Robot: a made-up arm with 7 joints.
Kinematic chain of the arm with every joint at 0, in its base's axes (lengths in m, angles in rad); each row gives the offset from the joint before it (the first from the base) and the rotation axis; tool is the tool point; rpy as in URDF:
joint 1: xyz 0 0 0.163 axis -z
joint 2: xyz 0 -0.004 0.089 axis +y
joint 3: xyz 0 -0.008 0.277 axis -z
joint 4: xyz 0 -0.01 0.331 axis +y
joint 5: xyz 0 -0.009 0.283 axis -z
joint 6: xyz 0 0 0.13 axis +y
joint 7: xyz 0 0 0.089 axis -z
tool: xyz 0 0 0 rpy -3.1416 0 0
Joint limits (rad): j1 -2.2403..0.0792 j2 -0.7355..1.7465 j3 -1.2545..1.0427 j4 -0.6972..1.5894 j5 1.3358..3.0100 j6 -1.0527..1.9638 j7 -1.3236..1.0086
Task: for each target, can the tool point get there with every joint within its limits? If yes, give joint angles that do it. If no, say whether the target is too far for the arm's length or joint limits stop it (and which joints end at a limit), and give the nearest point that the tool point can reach.
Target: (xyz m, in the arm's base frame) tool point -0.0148 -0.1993 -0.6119
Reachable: no: joint limits stop it (at a limit: joint 1, joint 2, joint 4, joint 5) | nearest point 0.4387 -0.1500 -0.3007 | short by 0.552 m
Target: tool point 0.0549 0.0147 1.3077
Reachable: yes | joints -1.8982 -0.1444 -0.3949 0.2752 1.6176 1.1013 0.7521
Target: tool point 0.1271 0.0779 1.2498
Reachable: yes | joints -1.6080 0.2364 -0.2279 -0.2961 2.4138 1.5293 0.7906
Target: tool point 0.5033 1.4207 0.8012
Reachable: no: too far | nearest point 0.3484 0.9835 0.6322 | short by 0.494 m
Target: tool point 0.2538 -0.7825 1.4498
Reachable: no: too far | nearest point 0.1940 -0.5980 1.1674 | short by 0.343 m
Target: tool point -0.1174 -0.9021 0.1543
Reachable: no: joint limits stop it (at a limit: joint 2, joint 4, joint 5) | nearest point -0.1073 -0.8243 0.6715 | short by 0.523 m
